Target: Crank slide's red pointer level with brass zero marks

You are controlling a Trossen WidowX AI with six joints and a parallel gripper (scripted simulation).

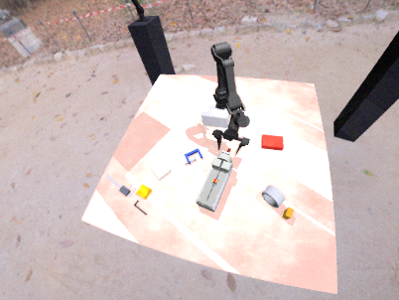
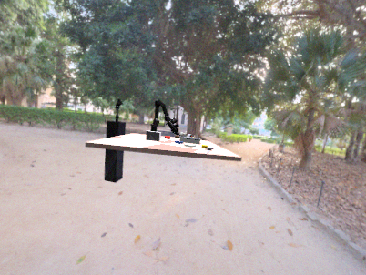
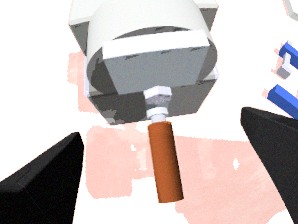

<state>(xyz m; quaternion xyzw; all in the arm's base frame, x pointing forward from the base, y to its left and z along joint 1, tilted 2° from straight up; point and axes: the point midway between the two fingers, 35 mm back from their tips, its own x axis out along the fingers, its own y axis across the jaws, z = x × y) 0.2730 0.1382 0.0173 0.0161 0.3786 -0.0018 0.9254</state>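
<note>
My gripper tip is now 2 cm past the crank handle and 2 cm above it. From my gripper tip the other things lie so: white tile 19 cm ahead, 34 cm to the right, 7 cm below; then red pointer 16 cm ahead; then red block 19 cm behind, 21 cm to the left, 7 cm below.
</note>
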